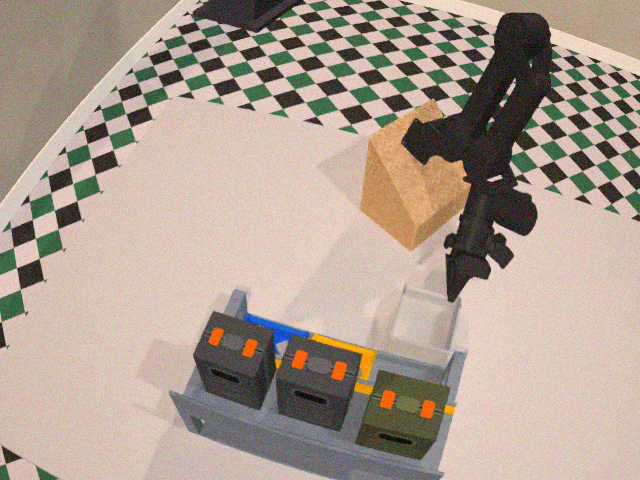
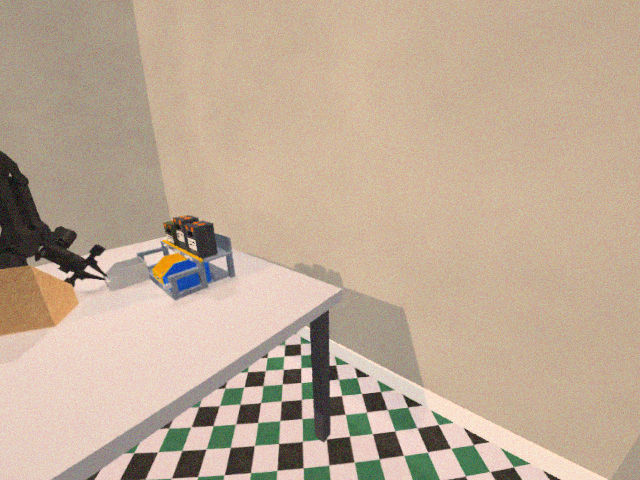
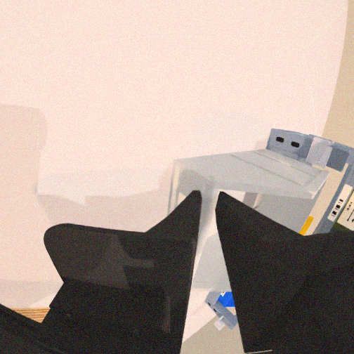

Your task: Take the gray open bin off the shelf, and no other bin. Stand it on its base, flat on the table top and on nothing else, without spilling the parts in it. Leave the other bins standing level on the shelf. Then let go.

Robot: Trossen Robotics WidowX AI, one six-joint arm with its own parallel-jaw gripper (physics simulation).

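Seen in the pictures: gripper, fingertip midpoint: (image 1: 449, 300) (image 2: 106, 278); arm's base, origin of the base link: (image 1: 419, 141) (image 2: 6, 277).
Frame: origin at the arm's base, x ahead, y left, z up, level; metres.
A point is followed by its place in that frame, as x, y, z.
Observation:
The gray open bin (image 1: 424, 324) {0.248, 0.150, -0.153} (image 2: 128, 273) {0.276, 0.104, -0.106} (image 3: 240, 172) is out in front of the shelf's right end, low over the table top (image 1: 217, 206) {0.218, -0.305, -0.157} (image 2: 155, 361) {0.317, -0.406, -0.156}. My gripper (image 1: 453, 298) {0.197, 0.172, -0.129} (image 2: 107, 279) {0.197, 0.172, -0.129} (image 3: 206, 197) is shut on the wall of the bin at its end away from the shelf. The bin looks close to level; I cannot tell whether its base touches the table, or whether its far end touches the shelf (image 1: 310, 446) {0.581, 0.118, -0.011} (image 2: 223, 242) {0.609, -0.034, -0.021} (image 3: 284, 140). The parts in it cannot be made out. A blue bin (image 1: 276, 333) {0.398, -0.052, -0.141} (image 2: 187, 280) {0.451, -0.089, -0.115} and a yellow bin (image 1: 343, 347) {0.375, 0.059, -0.117} (image 2: 169, 264) {0.418, 0.118, -0.113} sit in the lower shelf.
Two dark cases (image 1: 235, 359) {0.551, -0.009, 0.066} (image 1: 318, 382) {0.527, 0.095, 0.075} and an olive case (image 1: 405, 413) {0.498, 0.204, 0.041} stand on the shelf's upper level. A large wooden block (image 1: 387, 196) {0.097, -0.011, -0.067} (image 2: 31, 302) {0.048, -0.059, -0.069} stands on the table beside and partly beneath the arm. The table's edge and a wall lie beyond the shelf.

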